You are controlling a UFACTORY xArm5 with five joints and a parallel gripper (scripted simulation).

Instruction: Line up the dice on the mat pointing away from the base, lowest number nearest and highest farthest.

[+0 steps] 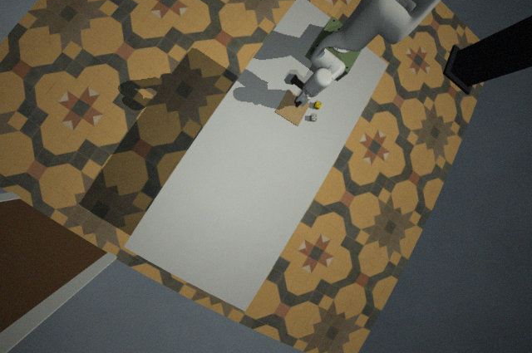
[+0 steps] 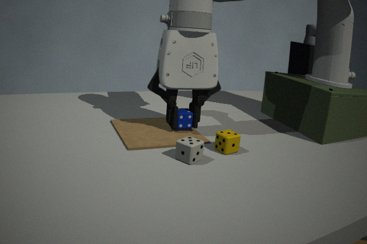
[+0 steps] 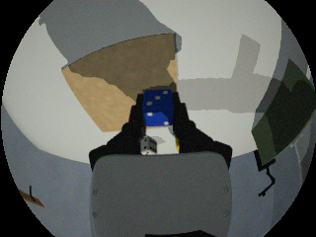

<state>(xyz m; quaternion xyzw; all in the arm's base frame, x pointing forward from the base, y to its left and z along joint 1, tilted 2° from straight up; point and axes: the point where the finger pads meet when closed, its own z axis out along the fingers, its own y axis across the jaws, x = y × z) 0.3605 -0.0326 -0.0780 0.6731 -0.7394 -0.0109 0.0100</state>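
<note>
Now: the blue die 10 mm below my hand. Round my hand: white die (110 mm to the left, 40 mm ahead, 20 mm below); then yellow die (100 mm to the left, 30 mm behind, 20 mm below); then tan mat (50 mm ahead, 30 mm below, 10 mm to the right).
</note>
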